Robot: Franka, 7 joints.
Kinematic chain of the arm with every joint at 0, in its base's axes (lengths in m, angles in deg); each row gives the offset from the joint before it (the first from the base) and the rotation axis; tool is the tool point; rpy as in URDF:
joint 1: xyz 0 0 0.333 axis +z
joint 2: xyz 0 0 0 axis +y
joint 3: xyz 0 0 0.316 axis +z
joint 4: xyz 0.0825 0 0 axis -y
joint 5: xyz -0.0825 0 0.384 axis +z
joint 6: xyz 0 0 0 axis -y
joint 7: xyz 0.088 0 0 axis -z
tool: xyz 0 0 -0.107 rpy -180 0 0
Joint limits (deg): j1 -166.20..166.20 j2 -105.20..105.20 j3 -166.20..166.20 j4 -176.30..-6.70 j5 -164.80..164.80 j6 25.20..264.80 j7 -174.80..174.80
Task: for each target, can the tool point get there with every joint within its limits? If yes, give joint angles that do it. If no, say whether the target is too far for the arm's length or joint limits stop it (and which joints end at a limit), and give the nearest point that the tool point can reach.
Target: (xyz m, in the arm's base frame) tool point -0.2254 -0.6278 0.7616
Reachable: yes | joints 48.63 -57.39 -59.63 -21.27 -60.49 83.55 -80.20
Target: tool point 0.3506 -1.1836 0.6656
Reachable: no: too far | nearest point 0.2353 -0.7942 0.5562 | short by 0.421 m
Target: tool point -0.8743 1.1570 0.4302
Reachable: no: too far | nearest point -0.5161 0.6829 0.3904 | short by 0.596 m
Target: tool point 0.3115 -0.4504 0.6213
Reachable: yes | joints 43.35 -45.73 -86.21 -111.69 -71.08 199.79 130.73
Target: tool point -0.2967 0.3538 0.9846
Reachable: yes | joints -122.65 15.33 -125.50 -69.83 -20.31 149.53 42.10
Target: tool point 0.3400 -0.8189 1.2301
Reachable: no: too far | nearest point 0.2312 -0.5570 0.9432 | short by 0.403 m
